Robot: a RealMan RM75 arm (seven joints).
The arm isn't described. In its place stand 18 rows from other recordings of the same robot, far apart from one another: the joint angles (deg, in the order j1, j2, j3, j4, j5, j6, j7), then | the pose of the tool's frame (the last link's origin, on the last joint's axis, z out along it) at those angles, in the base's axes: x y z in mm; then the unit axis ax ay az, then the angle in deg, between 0 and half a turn.
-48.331 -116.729 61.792 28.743 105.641 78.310 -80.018 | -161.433, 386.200, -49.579, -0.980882, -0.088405, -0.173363, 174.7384
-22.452 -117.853 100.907 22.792 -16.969 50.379 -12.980 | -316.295, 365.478, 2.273, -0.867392, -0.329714, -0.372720, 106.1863
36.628 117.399 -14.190 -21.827 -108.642 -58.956 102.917 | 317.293, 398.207, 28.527, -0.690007, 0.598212, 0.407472, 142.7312
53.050 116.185 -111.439 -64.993 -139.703 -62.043 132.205 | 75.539, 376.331, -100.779, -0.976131, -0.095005, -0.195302, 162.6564
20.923 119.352 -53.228 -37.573 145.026 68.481 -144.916 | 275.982, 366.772, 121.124, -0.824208, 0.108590, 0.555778, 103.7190
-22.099 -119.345 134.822 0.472 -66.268 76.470 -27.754 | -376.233, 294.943, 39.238, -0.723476, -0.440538, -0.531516, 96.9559
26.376 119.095 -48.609 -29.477 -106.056 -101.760 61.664 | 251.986, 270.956, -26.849, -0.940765, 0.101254, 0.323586, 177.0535
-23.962 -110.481 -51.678 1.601 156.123 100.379 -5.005 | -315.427, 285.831, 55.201, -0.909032, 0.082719, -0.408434, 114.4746
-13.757 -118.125 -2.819 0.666 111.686 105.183 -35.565 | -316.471, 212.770, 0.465, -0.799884, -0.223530, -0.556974, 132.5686
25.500 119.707 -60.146 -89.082 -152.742 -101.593 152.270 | 235.370, 319.927, 78.801, -0.845818, 0.517132, -0.131024, 153.2887
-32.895 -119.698 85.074 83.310 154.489 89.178 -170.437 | -171.489, 349.212, -1.597, -0.870237, -0.461023, 0.173623, 151.7679
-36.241 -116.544 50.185 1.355 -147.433 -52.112 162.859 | -335.290, 392.240, 10.635, -0.892943, -0.344875, -0.289334, 106.0781
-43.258 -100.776 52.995 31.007 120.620 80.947 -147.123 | -261.847, 410.877, 86.528, -0.765554, -0.634960, -0.103694, 165.5842
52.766 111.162 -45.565 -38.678 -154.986 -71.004 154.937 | 233.364, 449.451, 51.434, -0.800245, 0.598906, -0.030324, 148.9711
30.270 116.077 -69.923 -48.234 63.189 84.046 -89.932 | 241.696, 327.533, -28.448, -0.989675, 0.136212, 0.044601, 176.9534
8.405 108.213 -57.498 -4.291 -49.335 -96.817 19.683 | 382.580, 206.953, 70.445, -0.919968, 0.116985, 0.374129, 115.2187
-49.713 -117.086 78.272 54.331 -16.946 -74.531 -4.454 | -189.459, 424.583, -3.875, -0.794400, -0.582025, 0.173712, 140.1883
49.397 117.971 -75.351 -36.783 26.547 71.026 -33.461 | 240.688, 388.004, -49.705, -0.878044, 0.411248, -0.244771, 160.9540
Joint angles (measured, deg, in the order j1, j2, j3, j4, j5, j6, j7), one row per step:
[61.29, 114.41, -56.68, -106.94, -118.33, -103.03, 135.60]
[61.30, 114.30, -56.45, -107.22, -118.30, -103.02, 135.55]
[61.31, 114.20, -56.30, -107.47, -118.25, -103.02, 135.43]
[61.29, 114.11, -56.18, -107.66, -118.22, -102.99, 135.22]
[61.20, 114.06, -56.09, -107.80, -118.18, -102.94, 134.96]
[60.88, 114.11, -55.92, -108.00, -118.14, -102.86, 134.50]
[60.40, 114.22, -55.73, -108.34, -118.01, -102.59, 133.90]
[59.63, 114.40, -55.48, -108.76, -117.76, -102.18, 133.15]
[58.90, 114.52, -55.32, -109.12, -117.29, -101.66, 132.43]
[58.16, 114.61, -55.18, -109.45, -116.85, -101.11, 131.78]
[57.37, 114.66, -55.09, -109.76, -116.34, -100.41, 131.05]
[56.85, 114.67, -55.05, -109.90, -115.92, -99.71, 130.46]
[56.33, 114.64, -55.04, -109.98, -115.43, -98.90, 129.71]
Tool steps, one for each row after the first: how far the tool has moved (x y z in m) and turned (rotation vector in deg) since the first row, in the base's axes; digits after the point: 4 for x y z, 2 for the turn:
[-0.0003, -0.0003, 0.0017, 0.38, 0.14, 0.19]
[-0.0006, -0.0006, 0.0030, 0.69, 0.20, 0.47]
[-0.0007, -0.0008, 0.0041, 1.00, 0.23, 0.76]
[-0.0004, -0.0009, 0.0049, 1.25, 0.25, 1.00]
[0.0010, -0.0008, 0.0057, 1.56, 0.34, 1.21]
[0.0025, -0.0009, 0.0066, 1.99, 0.61, 1.56]
[0.0051, -0.0009, 0.0077, 2.50, 1.07, 1.88]
[0.0070, -0.0013, 0.0087, 2.88, 1.60, 2.35]
[0.0090, -0.0015, 0.0098, 3.29, 2.13, 2.71]
[0.0109, -0.0016, 0.0110, 3.77, 2.71, 3.16]
[0.0118, -0.0014, 0.0120, 4.18, 3.26, 3.59]
[0.0124, -0.0011, 0.0132, 4.63, 3.82, 4.17]

